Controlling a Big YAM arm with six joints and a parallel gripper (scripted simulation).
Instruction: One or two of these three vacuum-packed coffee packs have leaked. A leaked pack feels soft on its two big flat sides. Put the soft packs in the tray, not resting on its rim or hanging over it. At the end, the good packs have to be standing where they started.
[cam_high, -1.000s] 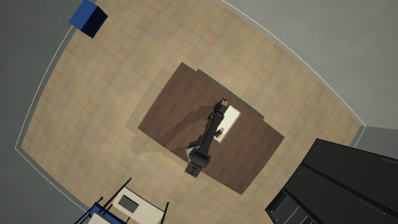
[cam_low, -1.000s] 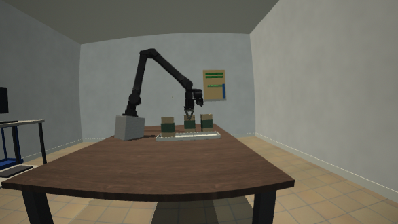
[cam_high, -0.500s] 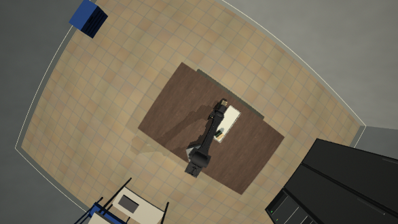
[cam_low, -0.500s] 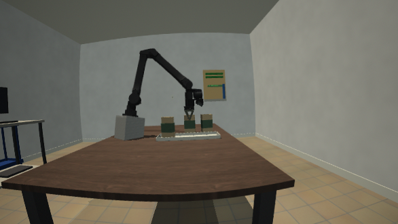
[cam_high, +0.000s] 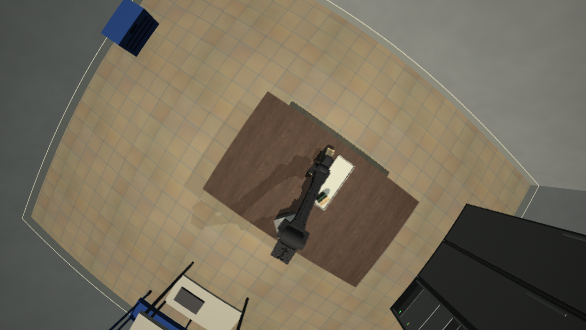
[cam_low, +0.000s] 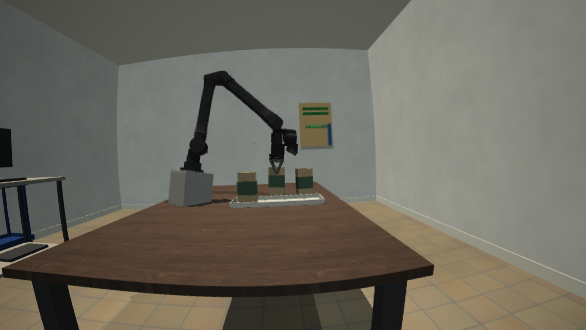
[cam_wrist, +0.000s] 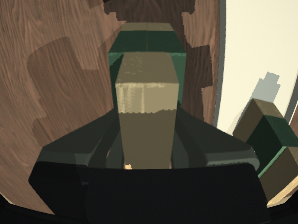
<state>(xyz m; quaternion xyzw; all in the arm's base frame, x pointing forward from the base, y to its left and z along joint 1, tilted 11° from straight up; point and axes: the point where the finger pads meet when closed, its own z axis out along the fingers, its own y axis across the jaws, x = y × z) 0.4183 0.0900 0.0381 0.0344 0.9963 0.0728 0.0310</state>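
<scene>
The white tray is 10 mm ahead of my hand, 170 mm to the right of it and 120 mm below it.
</scene>
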